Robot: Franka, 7 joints.
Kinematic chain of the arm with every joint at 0, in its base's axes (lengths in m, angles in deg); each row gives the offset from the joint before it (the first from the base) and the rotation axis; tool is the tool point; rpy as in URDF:
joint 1: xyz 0 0 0.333 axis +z
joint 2: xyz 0 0 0 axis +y
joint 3: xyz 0 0 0.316 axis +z
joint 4: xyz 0.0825 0 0 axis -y
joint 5: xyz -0.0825 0 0.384 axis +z
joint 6: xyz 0 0 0 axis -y
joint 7: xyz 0.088 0 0 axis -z
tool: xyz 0 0 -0.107 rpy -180 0 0
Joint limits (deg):
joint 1: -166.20..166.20
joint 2: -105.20..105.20
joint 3: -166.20..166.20
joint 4: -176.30..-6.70
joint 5: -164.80..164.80
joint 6: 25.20..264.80
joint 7: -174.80..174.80
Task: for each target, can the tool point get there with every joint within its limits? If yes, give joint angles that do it. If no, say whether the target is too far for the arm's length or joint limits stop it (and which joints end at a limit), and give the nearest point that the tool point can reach.
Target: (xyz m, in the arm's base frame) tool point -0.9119 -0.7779 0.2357
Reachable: no: too far | nearest point -0.6505 -0.5549 0.2636 | short by 0.345 m
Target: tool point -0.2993 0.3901 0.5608
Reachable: yes | joints -137.54 26.81 -120.59 -114.95 77.33 69.11 -137.79
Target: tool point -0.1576 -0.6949 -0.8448
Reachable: no: too far | nearest point -0.1084 -0.4781 -0.3188 | short by 0.571 m
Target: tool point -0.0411 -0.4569 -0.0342
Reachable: yes | joints -43.05 78.58 -52.98 -117.71 -75.08 198.93 79.11
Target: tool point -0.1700 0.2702 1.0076
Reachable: yes | joints -87.20 -19.20 -71.24 -34.11 -139.78 45.24 41.64
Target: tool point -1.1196 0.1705 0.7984
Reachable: no: too far | nearest point -0.7845 0.1195 0.6591 | short by 0.367 m
